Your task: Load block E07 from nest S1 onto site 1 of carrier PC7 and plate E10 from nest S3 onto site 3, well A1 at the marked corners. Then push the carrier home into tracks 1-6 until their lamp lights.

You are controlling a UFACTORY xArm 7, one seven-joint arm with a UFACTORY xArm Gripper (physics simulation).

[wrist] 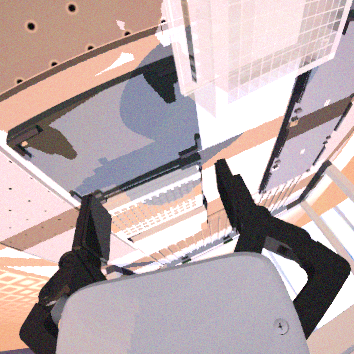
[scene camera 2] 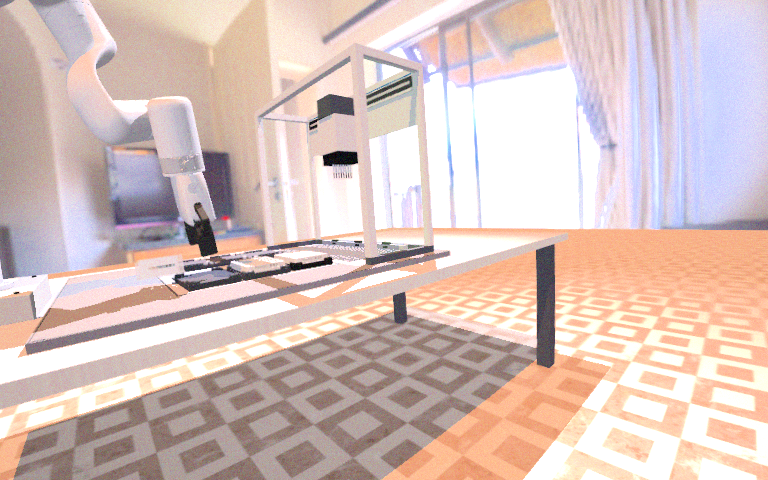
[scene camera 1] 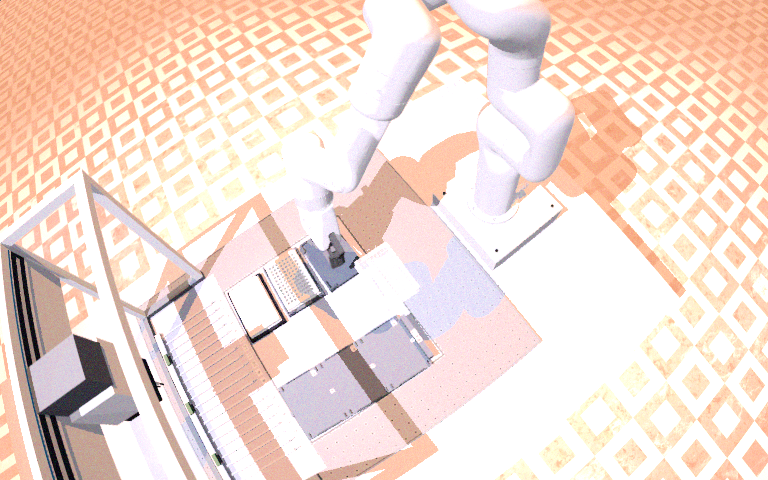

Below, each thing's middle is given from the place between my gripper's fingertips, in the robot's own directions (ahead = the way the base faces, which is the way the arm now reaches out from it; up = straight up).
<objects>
The well plate (scene camera 1: 384, 273) lies 100 mm to the left of my hand, 90 mm behind it and 40 mm below it. Round my hand: grey carrier plate (scene camera 1: 392, 353) (260 mm to the left, 70 mm ahead, 50 mm below); then pipetting head (scene camera 1: 115, 405) (420 mm ahead, 260 mm above, 170 mm to the left).
</objects>
